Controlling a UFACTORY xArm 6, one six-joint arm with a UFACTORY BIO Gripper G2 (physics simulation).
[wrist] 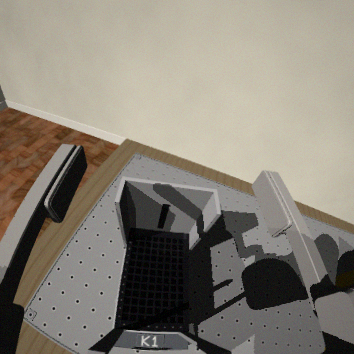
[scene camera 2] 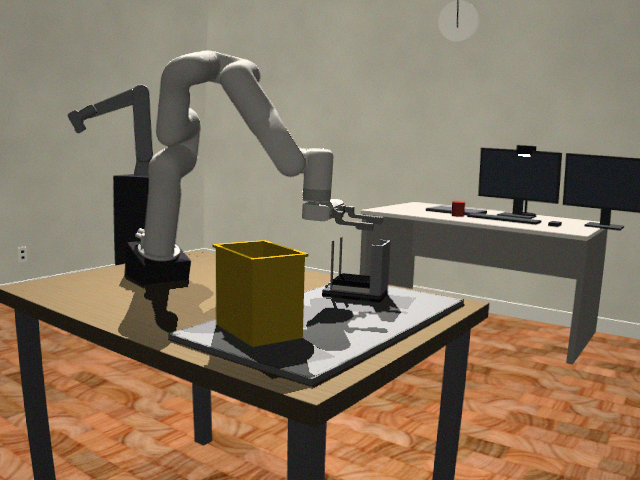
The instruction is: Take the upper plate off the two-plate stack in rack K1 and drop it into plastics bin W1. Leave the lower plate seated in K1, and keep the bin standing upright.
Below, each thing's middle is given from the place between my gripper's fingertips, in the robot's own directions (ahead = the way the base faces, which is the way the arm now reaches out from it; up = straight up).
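The yellow bin W1 [scene camera 2: 259,285] is 410 mm to the right of my hand, 120 mm behind it and 110 mm below it. As for the black plate [wrist: 153,294], I find it 160 mm below my hand, 40 mm behind it and 10 mm to the right of it.
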